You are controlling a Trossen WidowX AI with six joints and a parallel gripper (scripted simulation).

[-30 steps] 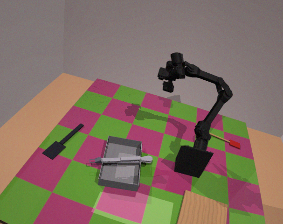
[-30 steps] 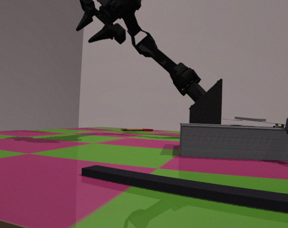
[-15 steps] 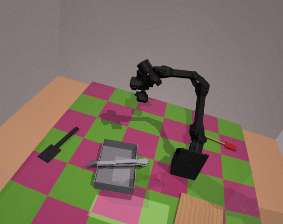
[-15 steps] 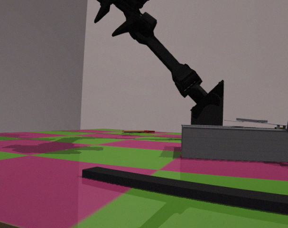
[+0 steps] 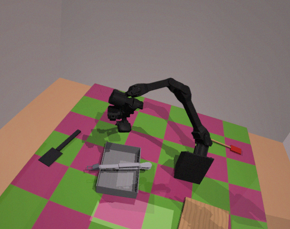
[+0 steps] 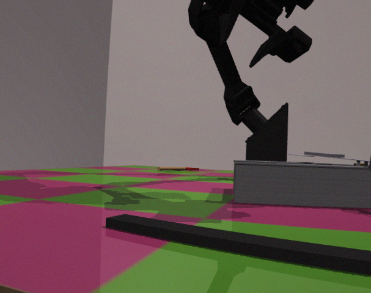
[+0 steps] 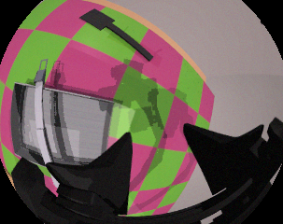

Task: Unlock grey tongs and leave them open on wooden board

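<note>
My gripper tip is now 190 mm above the grey roasting tin, 140 mm to the right of it and 90 mm past it. From my gripper tip the other things lie so: wooden board: 540 mm behind, 400 mm to the left, 210 mm below; red spatula: 730 mm behind, 290 mm to the right, 210 mm below; black spatula: 270 mm ahead, 220 mm below, 100 mm to the left.
</note>
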